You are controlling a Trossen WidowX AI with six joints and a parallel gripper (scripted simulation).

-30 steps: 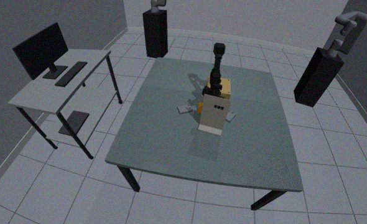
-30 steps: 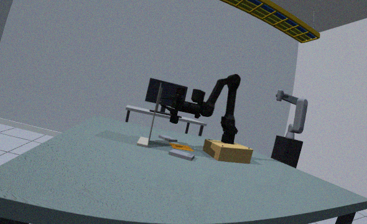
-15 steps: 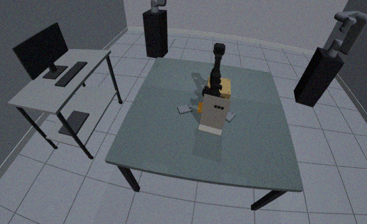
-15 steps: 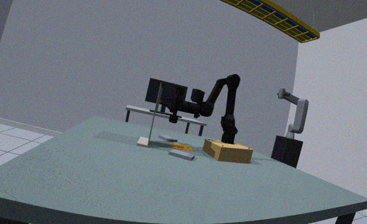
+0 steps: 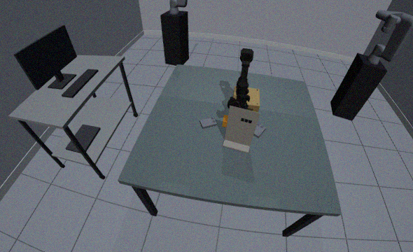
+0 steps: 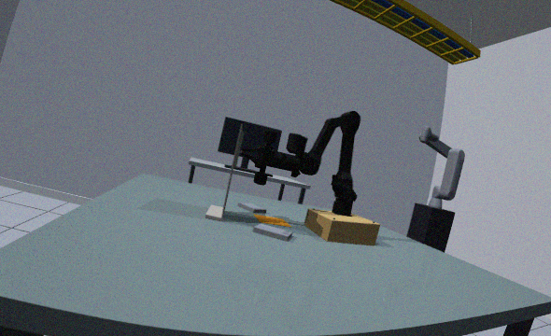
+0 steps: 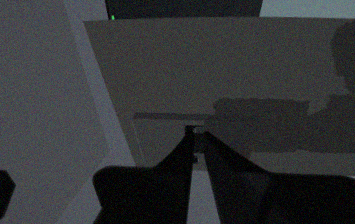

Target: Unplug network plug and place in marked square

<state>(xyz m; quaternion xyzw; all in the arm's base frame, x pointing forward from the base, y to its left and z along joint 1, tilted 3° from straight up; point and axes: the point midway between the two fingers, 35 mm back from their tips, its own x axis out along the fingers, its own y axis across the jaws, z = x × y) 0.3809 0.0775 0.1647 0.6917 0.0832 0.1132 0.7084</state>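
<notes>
The orange marked square lies 16 cm behind my gripper tip, 9 cm to the right of it and 22 cm below it. Round my gripper tip: upright panel (2 cm ahead, 1 cm to the left, 9 cm below).
</notes>
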